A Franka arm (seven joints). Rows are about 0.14 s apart.
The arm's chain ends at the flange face. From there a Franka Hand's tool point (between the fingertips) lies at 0.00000 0.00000 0.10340 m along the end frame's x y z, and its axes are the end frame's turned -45 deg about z.
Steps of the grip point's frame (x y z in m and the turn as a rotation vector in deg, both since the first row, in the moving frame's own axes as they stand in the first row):
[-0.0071, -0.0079, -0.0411, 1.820, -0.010, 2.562]
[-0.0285, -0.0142, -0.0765, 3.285, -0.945, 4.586]
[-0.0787, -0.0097, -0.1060, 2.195, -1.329, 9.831]
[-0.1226, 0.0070, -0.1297, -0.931, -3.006, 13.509]
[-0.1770, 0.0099, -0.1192, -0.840, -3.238, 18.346]
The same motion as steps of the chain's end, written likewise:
[-0.0083, 0.0018, -0.0410, 1.280, -1.294, 2.562]
[-0.0249, 0.0133, -0.0763, 1.655, -2.991, 4.586]
[-0.0581, 0.0503, -0.1059, 0.612, -2.492, 9.831]
[-0.0785, 0.0870, -0.1295, -2.784, -1.467, 13.509]
[-0.1143, 0.1275, -0.1190, -2.884, -1.696, 18.346]

